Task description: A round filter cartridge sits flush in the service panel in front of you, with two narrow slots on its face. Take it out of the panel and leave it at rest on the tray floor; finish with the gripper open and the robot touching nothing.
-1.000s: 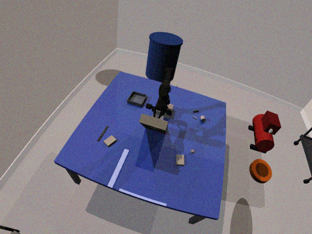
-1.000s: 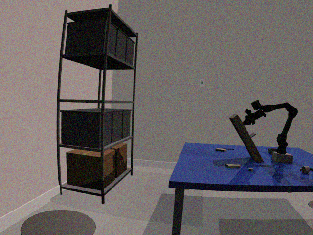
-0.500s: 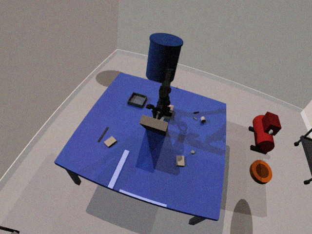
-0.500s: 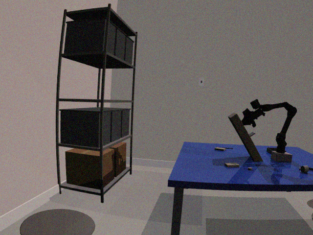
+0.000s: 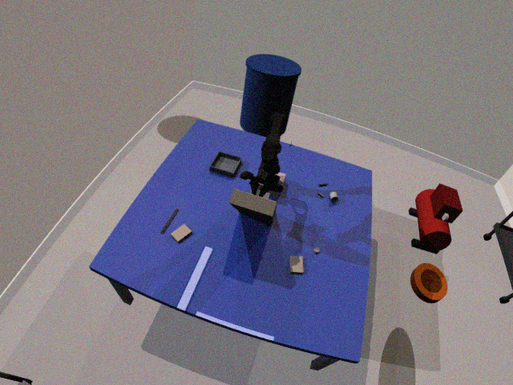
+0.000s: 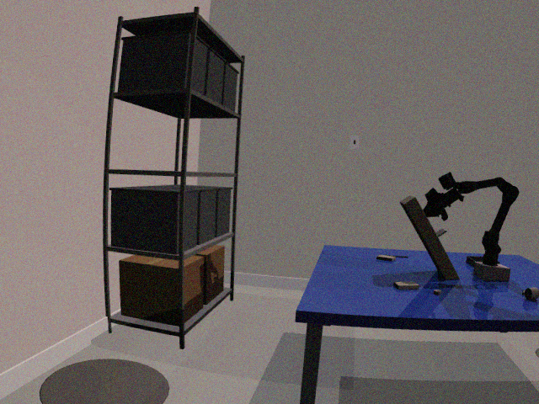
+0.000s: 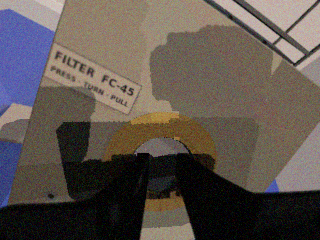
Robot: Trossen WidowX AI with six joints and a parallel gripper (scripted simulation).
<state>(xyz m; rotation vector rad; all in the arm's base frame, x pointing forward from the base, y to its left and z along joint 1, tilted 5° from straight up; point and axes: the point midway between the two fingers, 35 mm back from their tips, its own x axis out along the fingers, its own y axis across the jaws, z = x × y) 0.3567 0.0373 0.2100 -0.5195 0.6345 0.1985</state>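
Now: the round grey filter cartridge 10 mm below my gripper tip and 10 mm ahead of it. From my gripper tip the other things lie so: dark tray (410 mm behind, 310 mm to the right, 260 mm below).
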